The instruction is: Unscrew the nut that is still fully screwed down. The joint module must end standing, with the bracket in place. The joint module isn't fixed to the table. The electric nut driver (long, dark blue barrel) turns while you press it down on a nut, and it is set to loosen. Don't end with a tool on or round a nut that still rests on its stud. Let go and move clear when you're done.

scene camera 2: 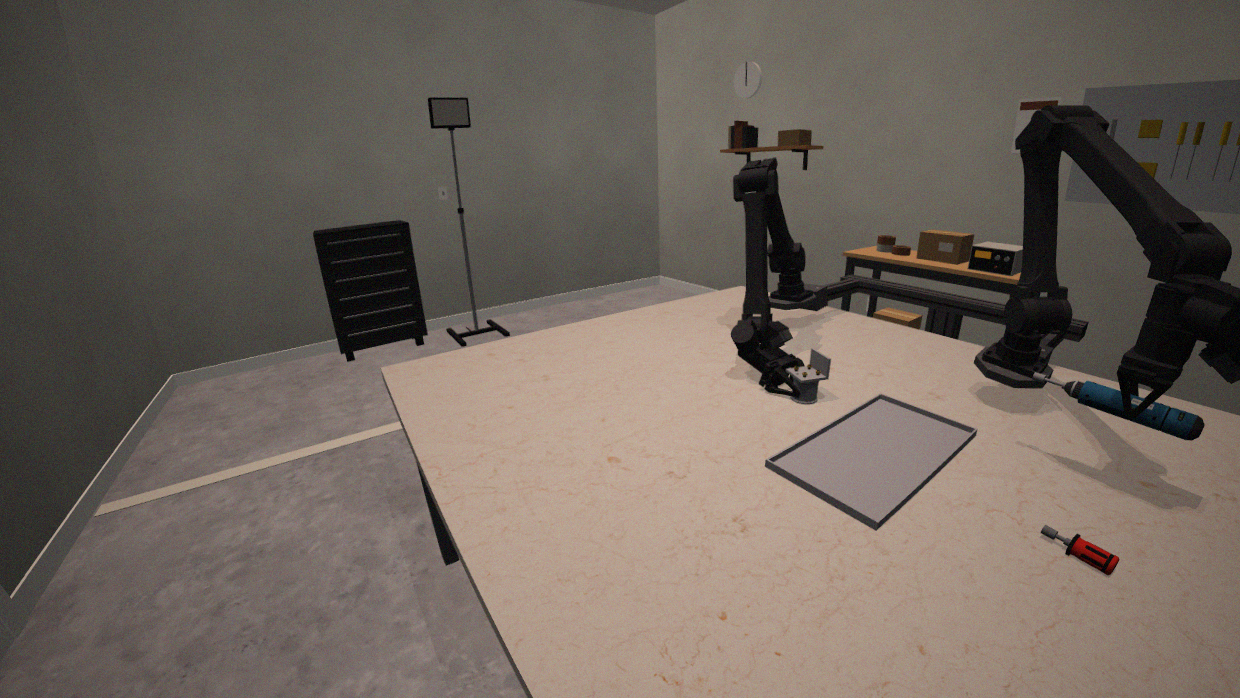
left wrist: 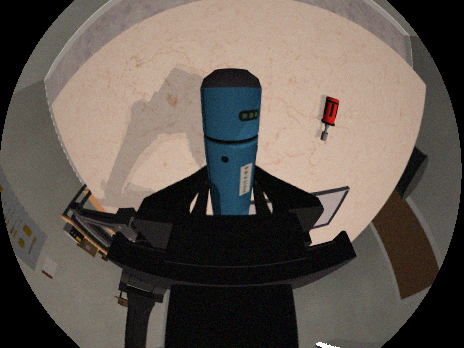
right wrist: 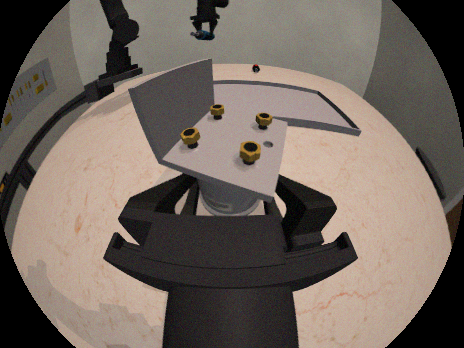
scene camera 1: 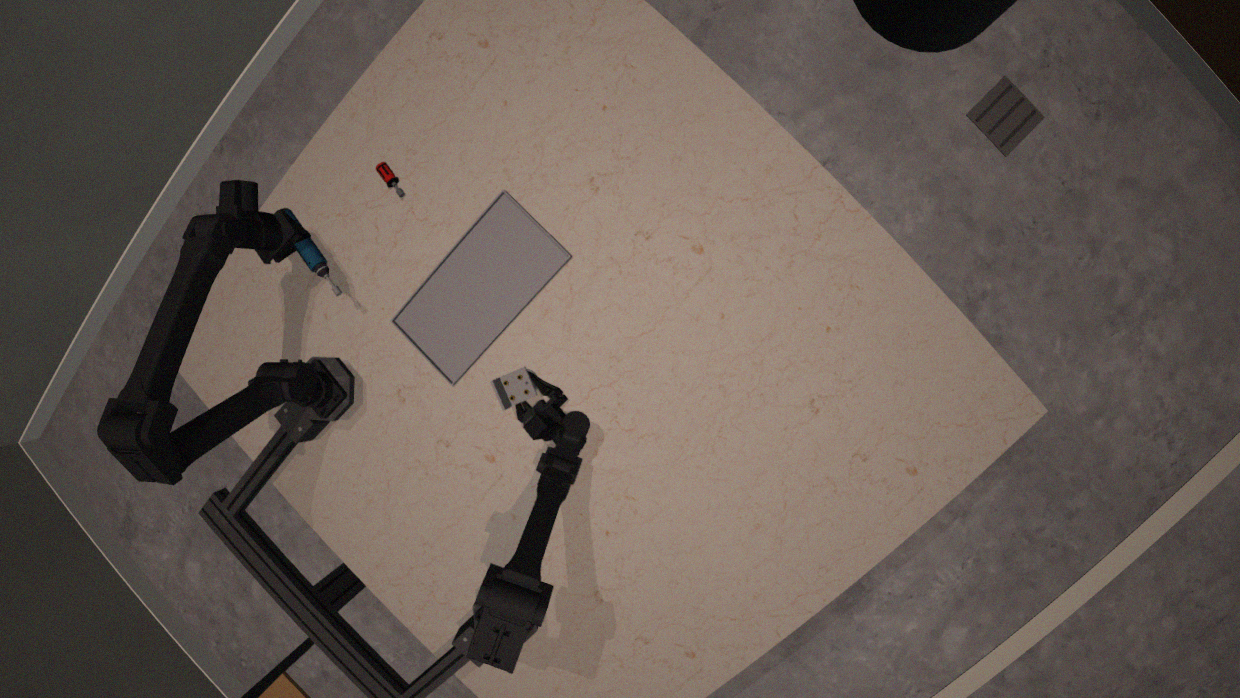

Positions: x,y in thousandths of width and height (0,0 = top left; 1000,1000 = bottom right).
My right gripper shows in scene camera 2 (650,561), in the right wrist view (497,493) and in scene camera 1 (421,547); in the left wrist view it is hidden by my left gripper. A flat grey tray shows in scene camera 2 (702,655), in the left wrist view (714,582), in the right wrist view (650,309) and in scene camera 1 (396,395).
